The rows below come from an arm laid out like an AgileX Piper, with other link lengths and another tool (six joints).
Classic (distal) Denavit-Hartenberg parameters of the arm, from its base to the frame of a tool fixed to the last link. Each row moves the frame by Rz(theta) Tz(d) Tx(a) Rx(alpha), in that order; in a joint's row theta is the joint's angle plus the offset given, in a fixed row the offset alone. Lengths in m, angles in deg.
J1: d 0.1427; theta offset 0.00; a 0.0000; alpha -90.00
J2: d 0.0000; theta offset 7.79; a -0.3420; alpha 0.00
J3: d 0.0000; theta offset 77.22; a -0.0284; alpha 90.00
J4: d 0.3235; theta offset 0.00; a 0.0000; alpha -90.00
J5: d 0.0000; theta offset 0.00; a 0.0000; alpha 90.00
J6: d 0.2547; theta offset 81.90; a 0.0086; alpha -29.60
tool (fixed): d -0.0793; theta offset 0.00; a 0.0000; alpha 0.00
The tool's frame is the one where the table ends.
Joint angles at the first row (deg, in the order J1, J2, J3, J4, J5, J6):
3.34 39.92 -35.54 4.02 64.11 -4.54
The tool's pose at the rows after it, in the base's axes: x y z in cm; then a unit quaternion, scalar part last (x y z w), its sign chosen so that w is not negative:
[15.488 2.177 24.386 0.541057 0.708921 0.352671 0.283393]
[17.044 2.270 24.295 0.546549 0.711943 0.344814 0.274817]
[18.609 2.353 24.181 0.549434 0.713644 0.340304 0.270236]
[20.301 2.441 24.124 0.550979 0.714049 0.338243 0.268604]
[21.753 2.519 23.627 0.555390 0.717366 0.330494 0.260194]
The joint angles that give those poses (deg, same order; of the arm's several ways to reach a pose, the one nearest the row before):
3.33 44.93 -37.51 4.02 63.66 -4.55
3.34 49.05 -39.13 4.02 62.66 -4.44
3.34 52.69 -40.66 4.02 61.37 -4.44
3.33 56.20 -42.38 4.02 59.91 -4.44
3.34 59.96 -43.76 4.02 58.99 -4.44

